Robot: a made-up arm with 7 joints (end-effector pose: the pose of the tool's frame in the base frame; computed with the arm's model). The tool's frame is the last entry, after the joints.
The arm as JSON. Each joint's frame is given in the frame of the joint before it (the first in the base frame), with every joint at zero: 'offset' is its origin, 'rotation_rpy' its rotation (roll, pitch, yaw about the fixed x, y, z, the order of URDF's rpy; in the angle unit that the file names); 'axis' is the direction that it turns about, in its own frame. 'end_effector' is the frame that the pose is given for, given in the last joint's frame.
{
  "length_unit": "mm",
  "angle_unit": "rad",
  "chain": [
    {
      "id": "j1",
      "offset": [
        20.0,
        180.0,
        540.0
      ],
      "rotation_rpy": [
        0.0,
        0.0,
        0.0
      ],
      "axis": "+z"
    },
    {
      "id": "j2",
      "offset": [
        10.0,
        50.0,
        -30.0
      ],
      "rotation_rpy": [
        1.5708,
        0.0,
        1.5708
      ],
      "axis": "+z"
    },
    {
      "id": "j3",
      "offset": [
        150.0,
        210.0,
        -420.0
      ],
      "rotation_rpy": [
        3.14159,
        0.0,
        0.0
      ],
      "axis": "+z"
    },
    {
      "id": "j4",
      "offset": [
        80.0,
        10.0,
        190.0
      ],
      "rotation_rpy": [
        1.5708,
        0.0,
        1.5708
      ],
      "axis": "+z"
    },
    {
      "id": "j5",
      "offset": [
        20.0,
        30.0,
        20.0
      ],
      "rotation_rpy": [
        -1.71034,
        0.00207,
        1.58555
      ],
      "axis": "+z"
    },
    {
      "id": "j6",
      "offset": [
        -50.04,
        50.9,
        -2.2
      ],
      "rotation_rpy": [
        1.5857,
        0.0,
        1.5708
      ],
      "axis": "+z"
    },
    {
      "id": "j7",
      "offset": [
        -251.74,
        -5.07,
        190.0
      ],
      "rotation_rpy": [
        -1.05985,
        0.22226,
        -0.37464
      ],
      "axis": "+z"
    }
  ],
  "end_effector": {
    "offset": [
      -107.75,
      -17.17,
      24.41
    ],
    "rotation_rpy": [
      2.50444,
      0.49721,
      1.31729
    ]
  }
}
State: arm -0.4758 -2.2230 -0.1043 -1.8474 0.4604 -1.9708 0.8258
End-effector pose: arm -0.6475 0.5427 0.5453 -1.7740 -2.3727 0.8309
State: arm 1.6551 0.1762 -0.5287 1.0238 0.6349 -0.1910 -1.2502
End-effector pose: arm -0.0850 -0.4351 1.0641 0.6933 1.0136 -2.0786
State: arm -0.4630 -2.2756 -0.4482 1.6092 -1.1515 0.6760 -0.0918
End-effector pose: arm -0.7138 0.4310 -0.0830 -0.8939 -1.4568 -1.0604
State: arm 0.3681 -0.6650 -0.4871 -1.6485 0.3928 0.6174 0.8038
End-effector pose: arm -0.4983 0.4550 0.2327 0.6391 0.2625 1.9130
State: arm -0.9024 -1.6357 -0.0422 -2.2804 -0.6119 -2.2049 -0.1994
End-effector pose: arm -0.4224 0.5044 0.4302 -1.7374 -1.4757 0.1537
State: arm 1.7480 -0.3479 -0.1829 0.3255 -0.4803 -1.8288 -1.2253
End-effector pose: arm -0.0793 -0.5671 0.9217 -1.0352 -0.0883 2.2998
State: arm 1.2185 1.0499 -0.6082 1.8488 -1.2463 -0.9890 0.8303
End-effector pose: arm -0.1071 -0.1609 1.0881 -1.6593 -1.7651 1.9968
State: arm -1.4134 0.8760 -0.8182 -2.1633 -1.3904 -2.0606 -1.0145
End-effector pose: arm 0.2740 0.8350 0.9246 -0.5998 1.5643 2.1572
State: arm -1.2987 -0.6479 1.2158 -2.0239 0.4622 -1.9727 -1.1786
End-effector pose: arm 0.0754 0.9825 0.7894 -2.0217 0.5013 2.1642
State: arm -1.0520 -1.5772 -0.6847 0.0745 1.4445 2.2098 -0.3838
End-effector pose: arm -0.2650 0.5718 0.1428 0.8578 0.5373 0.1388
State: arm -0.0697 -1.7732 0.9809 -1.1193 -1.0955 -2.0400 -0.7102
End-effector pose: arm -0.9196 0.3450 0.4836 -2.8442 -0.9972 0.7123
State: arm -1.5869 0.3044 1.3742 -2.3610 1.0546 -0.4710 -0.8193
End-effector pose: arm -0.0960 0.7350 0.5402 1.7996 0.1503 -0.1234
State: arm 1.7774 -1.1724 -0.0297 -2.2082 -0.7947 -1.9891 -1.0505
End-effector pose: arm 0.1776 -0.4030 0.3414 0.9623 -2.6217 1.4280
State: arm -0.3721 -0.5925 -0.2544 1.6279 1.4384 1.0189 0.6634
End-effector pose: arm -0.7215 0.7700 0.7965 -2.3036 -1.9089 0.1792
